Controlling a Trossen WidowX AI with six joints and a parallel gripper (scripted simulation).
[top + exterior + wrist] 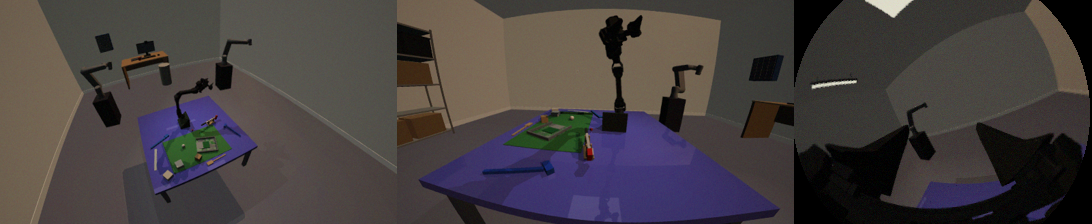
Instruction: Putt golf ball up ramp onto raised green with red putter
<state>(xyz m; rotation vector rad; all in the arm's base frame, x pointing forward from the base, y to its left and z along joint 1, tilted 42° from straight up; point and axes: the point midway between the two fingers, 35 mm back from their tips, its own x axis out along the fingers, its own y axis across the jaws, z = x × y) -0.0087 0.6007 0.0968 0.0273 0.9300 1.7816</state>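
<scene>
Right now the red putter is 52 cm below my gripper tip, 17 cm ahead of it and 8 cm to the right of it. Also, from my gripper tip: grey frame: 57 cm below, 51 cm ahead, 24 cm to the right; blue putter: 57 cm below, 40 cm ahead, 15 cm to the left; red marker: 57 cm below, 35 cm to the right, 22 cm ahead.
</scene>
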